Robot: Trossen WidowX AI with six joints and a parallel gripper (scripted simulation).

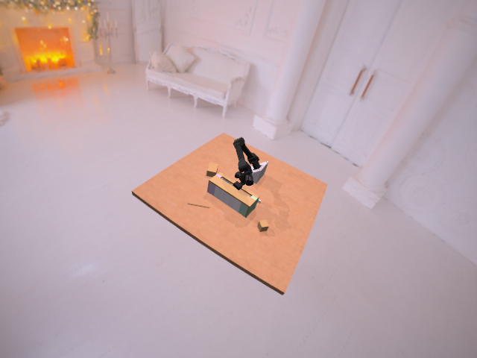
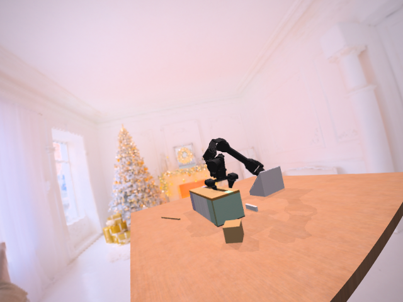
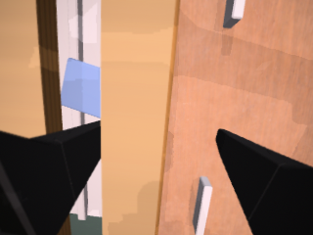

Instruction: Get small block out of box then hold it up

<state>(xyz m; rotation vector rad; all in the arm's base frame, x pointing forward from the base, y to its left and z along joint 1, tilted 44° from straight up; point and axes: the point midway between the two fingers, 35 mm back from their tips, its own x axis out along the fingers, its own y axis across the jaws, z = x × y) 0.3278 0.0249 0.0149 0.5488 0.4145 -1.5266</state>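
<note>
Right now the small blue block is 5 cm ahead of my gripper tip and 3 cm to the right of it. The rest, counted from my gripper tip: tan cube: 32 cm to the left, 16 cm ahead, 6 cm below; then thin stick: 29 cm ahead, 17 cm to the right, 8 cm below.
</note>
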